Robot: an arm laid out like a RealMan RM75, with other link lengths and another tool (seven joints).
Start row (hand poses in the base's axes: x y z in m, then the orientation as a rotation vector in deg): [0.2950 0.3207 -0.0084 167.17 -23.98 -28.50]
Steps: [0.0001 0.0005 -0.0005 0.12 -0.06 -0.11]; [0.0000 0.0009 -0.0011 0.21 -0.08 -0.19]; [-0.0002 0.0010 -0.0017 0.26 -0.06 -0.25]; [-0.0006 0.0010 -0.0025 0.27 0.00 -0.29]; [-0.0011 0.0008 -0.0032 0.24 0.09 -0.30]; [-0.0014 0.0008 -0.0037 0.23 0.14 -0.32]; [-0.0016 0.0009 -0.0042 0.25 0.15 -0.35]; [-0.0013 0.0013 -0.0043 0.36 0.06 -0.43]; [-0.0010 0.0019 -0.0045 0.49 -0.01 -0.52]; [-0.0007 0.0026 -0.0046 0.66 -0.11 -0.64]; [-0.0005 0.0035 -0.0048 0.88 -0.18 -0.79]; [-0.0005 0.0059 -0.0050 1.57 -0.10 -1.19]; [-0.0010 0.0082 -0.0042 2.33 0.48 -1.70]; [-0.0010 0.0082 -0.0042 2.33 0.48 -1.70]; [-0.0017 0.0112 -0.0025 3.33 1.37 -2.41]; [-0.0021 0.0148 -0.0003 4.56 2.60 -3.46]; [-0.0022 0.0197 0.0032 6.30 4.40 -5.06]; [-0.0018 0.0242 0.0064 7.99 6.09 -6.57]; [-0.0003 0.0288 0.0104 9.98 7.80 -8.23]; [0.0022 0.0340 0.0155 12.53 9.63 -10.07]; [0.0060 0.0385 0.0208 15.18 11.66 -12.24]
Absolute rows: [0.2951 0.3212 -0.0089 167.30 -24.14 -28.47]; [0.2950 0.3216 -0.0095 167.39 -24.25 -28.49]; [0.2948 0.3217 -0.0101 167.42 -24.33 -28.54]; [0.2944 0.3217 -0.0109 167.41 -24.38 -28.64]; [0.2939 0.3215 -0.0116 167.35 -24.38 -28.76]; [0.2936 0.3215 -0.0121 167.32 -24.41 -28.83]; [0.2934 0.3216 -0.0126 167.33 -24.45 -28.85]; [0.2937 0.3220 -0.0127 167.46 -24.56 -28.77]; [0.2940 0.3226 -0.0129 167.61 -24.69 -28.73]; [0.2943 0.3233 -0.0130 167.80 -24.86 -28.66]; [0.2945 0.3242 -0.0132 168.02 -25.06 -28.66]; [0.2945 0.3266 -0.0134 168.63 -25.56 -29.08]; [0.2940 0.3289 -0.0126 169.09 -26.16 -30.26]; [0.2940 0.3289 -0.0126 169.09 -26.16 -30.26]; [0.2933 0.3319 -0.0109 169.64 -26.98 -32.03]; [0.2929 0.3355 -0.0087 170.21 -28.25 -34.43]; [0.2928 0.3404 -0.0052 170.90 -30.22 -37.98]; [0.2932 0.3449 -0.0020 171.51 -32.09 -41.37]; [0.2947 0.3495 0.0020 -169.79 33.69 44.34]; [0.2972 0.3547 0.0071 -166.10 34.98 47.05]; [0.3010 0.3592 0.0124 -162.04 36.60 49.95]
